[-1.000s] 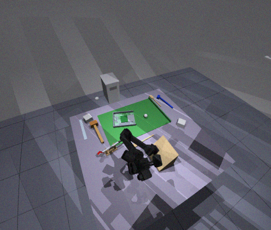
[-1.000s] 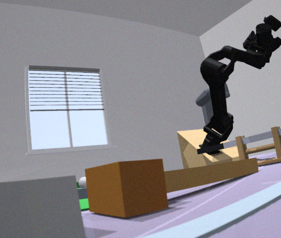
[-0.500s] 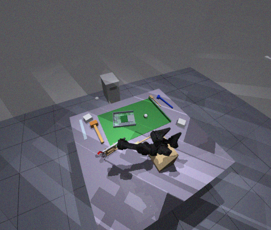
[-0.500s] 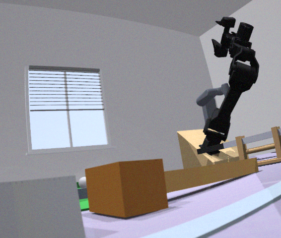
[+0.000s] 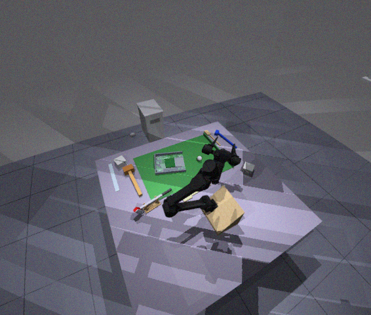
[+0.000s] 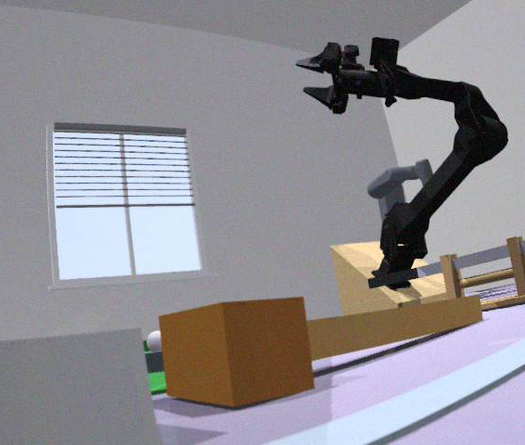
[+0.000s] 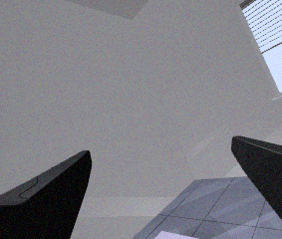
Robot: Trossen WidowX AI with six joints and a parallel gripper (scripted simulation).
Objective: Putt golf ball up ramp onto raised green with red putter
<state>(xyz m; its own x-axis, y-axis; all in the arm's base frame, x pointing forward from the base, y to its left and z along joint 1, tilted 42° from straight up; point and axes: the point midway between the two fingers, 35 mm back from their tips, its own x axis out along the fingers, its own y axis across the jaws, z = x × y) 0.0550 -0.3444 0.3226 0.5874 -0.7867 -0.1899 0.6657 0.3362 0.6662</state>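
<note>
The red putter is 500 mm below my gripper tip, 400 mm to the left of it and 140 mm ahead of it. Round my gripper tip: blue tool 540 mm below, 480 mm ahead, 470 mm to the right; then pale blue strip 600 mm to the left, 550 mm below, 520 mm ahead; then white golf ball 530 mm below, 360 mm ahead, 110 mm to the right.
</note>
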